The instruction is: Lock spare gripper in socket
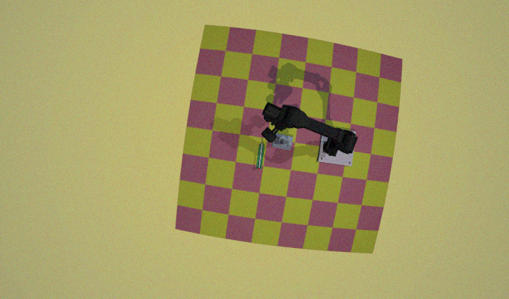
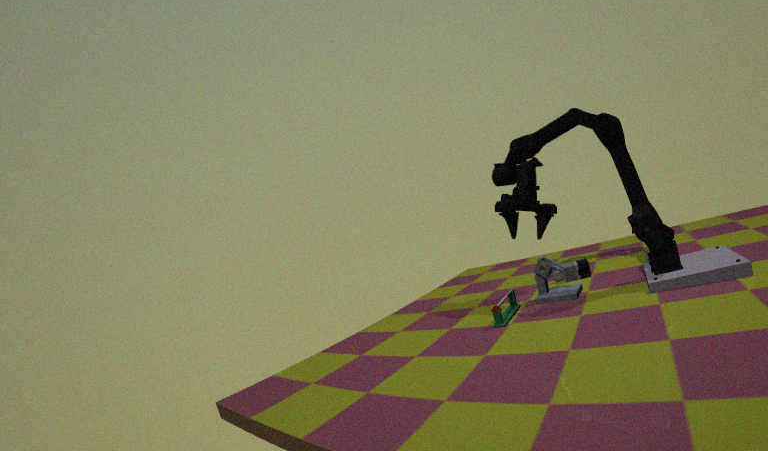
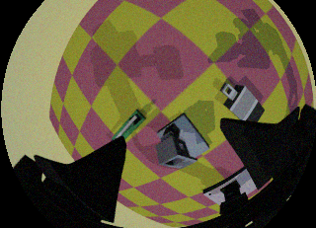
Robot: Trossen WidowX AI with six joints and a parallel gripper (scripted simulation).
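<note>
Right now the spare gripper is 140 mm below my gripper tip, 100 mm to the right of it and 80 mm behind it. From my gripper tip the other things lie so: green cradle: 170 mm to the left, 130 mm below, 40 mm ahead; then mount: 110 mm below, 60 mm to the left, 60 mm behind.
</note>
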